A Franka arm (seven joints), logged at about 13 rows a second.
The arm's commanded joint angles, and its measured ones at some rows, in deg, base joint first. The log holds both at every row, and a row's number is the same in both.
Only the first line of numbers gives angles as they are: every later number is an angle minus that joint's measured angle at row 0.
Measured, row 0: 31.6, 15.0, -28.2, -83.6, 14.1, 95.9, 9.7
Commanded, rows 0 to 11: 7.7, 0.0, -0.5, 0.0, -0.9, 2.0, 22.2; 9.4, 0.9, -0.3, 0.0, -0.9, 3.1, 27.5; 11.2, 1.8, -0.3, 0.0, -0.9, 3.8, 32.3; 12.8, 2.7, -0.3, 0.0, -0.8, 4.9, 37.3; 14.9, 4.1, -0.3, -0.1, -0.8, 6.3, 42.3; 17.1, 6.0, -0.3, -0.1, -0.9, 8.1, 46.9; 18.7, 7.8, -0.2, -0.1, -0.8, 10.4, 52.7; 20.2, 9.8, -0.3, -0.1, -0.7, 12.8, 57.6; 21.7, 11.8, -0.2, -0.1, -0.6, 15.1, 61.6; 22.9, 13.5, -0.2, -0.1, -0.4, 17.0, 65.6; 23.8, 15.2, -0.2, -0.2, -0.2, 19.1, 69.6; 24.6, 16.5, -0.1, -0.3, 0.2, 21.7, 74.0
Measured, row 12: 22.8, 12.9, 0.5, -0.8, -0.2, 16.8, 64.5
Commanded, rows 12 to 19: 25.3, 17.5, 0.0, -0.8, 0.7, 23.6, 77.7; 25.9, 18.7, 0.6, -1.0, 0.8, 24.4, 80.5; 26.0, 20.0, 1.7, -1.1, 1.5, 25.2, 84.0; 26.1, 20.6, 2.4, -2.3, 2.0, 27.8, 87.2; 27.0, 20.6, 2.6, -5.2, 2.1, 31.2, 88.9; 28.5, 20.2, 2.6, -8.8, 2.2, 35.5, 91.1; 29.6, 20.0, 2.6, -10.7, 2.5, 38.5, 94.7; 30.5, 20.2, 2.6, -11.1, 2.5, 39.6, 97.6
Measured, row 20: 27.5, 21.2, 3.3, -6.5, 1.3, 34.1, 90.8
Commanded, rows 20 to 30: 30.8, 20.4, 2.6, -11.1, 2.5, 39.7, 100.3; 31.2, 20.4, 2.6, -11.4, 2.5, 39.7, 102.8; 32.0, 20.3, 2.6, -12.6, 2.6, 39.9, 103.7; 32.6, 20.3, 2.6, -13.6, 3.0, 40.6, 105.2; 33.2, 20.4, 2.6, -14.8, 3.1, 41.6, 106.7; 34.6, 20.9, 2.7, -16.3, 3.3, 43.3, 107.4; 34.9, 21.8, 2.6, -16.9, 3.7, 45.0, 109.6; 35.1, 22.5, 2.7, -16.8, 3.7, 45.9, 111.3; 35.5, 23.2, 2.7, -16.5, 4.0, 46.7, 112.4; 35.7, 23.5, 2.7, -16.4, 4.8, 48.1, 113.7; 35.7, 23.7, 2.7, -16.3, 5.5, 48.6, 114.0
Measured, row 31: 34.8, 22.8, 3.4, -16.4, 2.9, 45.8, 111.8
